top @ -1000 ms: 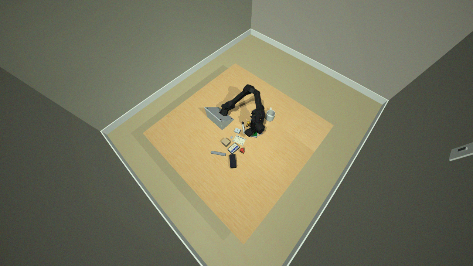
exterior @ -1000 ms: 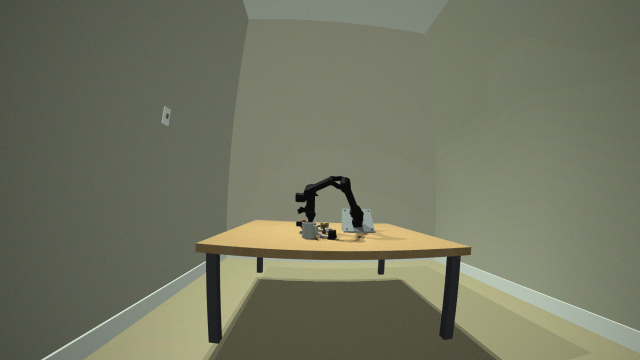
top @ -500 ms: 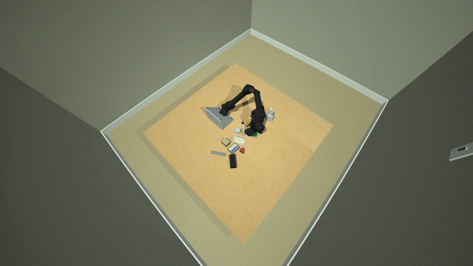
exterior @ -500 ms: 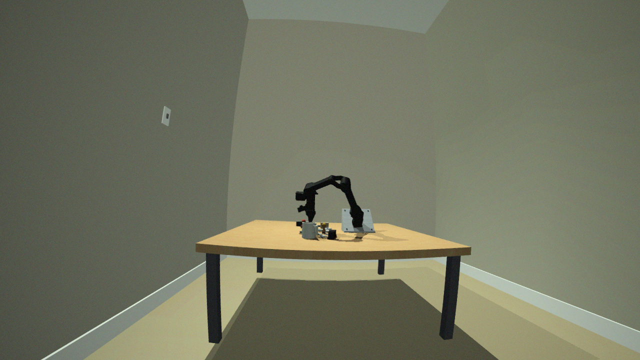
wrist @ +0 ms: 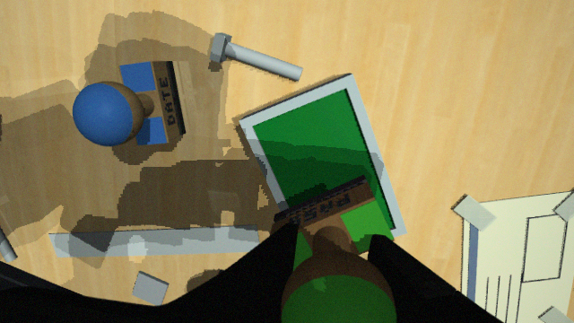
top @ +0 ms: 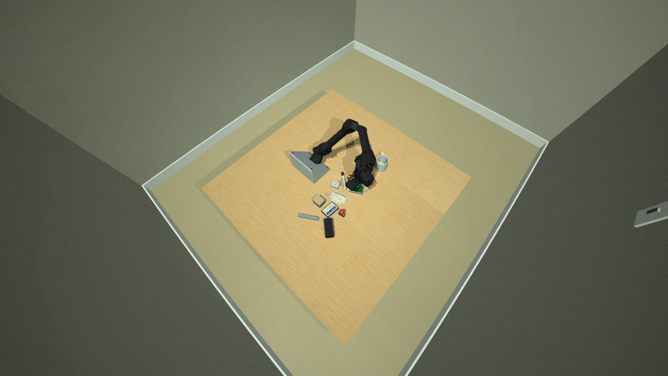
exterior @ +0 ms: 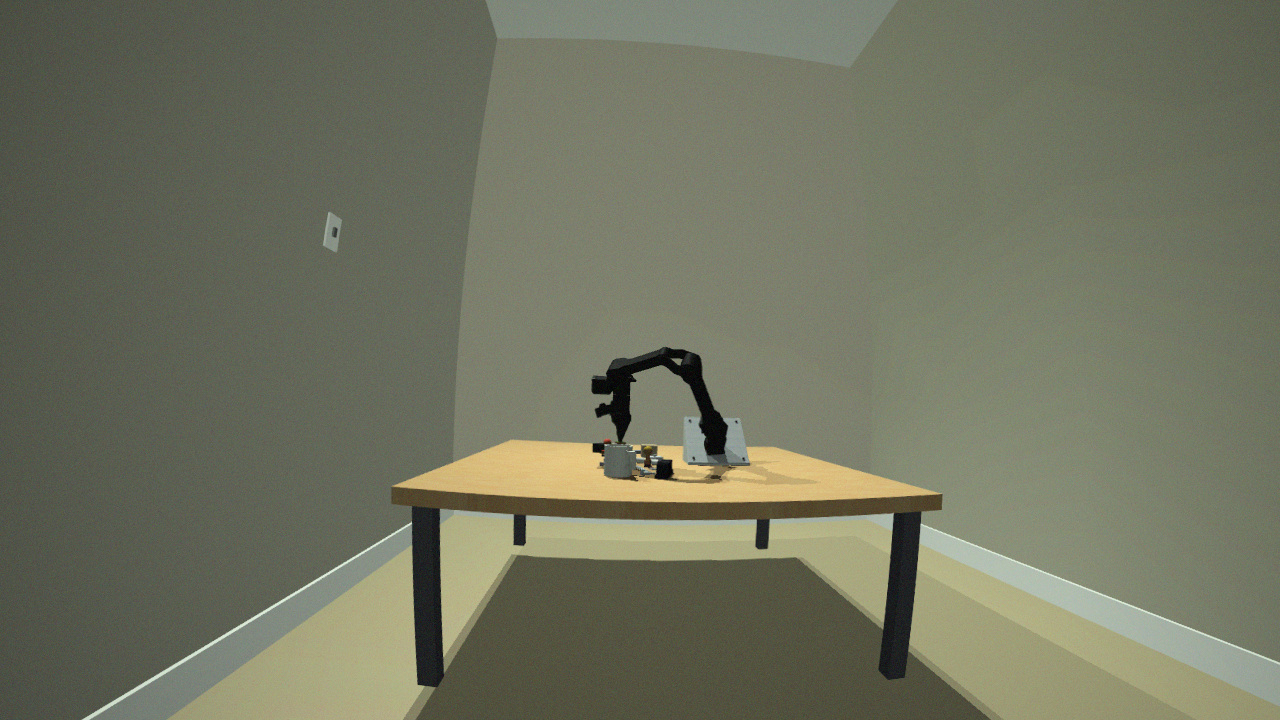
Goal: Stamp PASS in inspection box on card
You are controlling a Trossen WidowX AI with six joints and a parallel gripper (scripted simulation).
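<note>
The card is 13 cm to the right of my gripper tip, 8 cm below it and 6 cm behind it. The rest, counted from my gripper tip: green ink pad (7 cm below); blue date stamp (9 cm to the left, 6 cm below, 3 cm ahead); pass stamp (right at my gripper tip).
</note>
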